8 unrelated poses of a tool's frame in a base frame.
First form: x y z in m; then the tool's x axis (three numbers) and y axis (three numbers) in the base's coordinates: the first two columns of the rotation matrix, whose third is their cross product.
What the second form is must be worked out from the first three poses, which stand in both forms.
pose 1, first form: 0.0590, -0.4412, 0.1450, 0.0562, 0.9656, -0.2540, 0.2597, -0.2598, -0.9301
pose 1, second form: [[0.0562, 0.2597, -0.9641], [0.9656, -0.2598, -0.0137], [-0.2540, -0.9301, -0.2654]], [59.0, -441.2, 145.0]
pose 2, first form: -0.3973, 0.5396, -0.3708, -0.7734, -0.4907, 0.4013, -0.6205, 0.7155, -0.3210
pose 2, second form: [[-0.7734, -0.6205, -0.1296], [-0.4907, 0.7155, -0.4973], [0.4013, -0.3210, -0.8578]], [-397.3, 539.6, -370.8]
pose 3, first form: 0.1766, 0.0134, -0.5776, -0.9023, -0.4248, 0.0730, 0.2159, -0.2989, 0.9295
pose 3, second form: [[-0.9023, 0.2159, -0.3730], [-0.4248, -0.2989, 0.8544], [0.0730, 0.9295, 0.3614]], [176.6, 13.4, -577.6]
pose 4, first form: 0.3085, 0.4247, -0.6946, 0.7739, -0.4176, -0.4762, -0.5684, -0.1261, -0.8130
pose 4, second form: [[0.7739, -0.5684, 0.2795], [-0.4176, -0.1261, 0.8999], [-0.4762, -0.8130, -0.3350]], [308.5, 424.7, -694.6]
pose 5, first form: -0.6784, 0.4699, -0.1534, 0.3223, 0.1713, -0.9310, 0.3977, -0.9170, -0.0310
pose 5, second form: [[0.3223, 0.3977, -0.8590], [0.1713, -0.9170, -0.3603], [-0.9310, -0.0310, -0.3637]], [-678.4, 469.9, -153.4]
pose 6, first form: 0.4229, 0.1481, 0.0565, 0.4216, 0.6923, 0.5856, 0.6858, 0.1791, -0.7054
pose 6, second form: [[0.4216, 0.6858, -0.5932], [0.6923, 0.1791, 0.6990], [0.5856, -0.7054, -0.3993]], [422.9, 148.1, 56.5]
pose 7, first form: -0.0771, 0.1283, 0.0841, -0.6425, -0.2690, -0.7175, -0.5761, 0.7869, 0.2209
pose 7, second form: [[-0.6425, -0.5761, 0.5052], [-0.2690, 0.7869, 0.5553], [-0.7175, 0.2209, -0.6606]], [-77.1, 128.3, 84.1]
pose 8, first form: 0.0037, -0.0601, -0.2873, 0.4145, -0.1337, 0.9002, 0.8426, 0.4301, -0.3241
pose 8, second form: [[0.4145, 0.8426, -0.3438], [-0.1337, 0.4301, 0.8928], [0.9002, -0.3241, 0.2909]], [3.7, -60.1, -287.3]
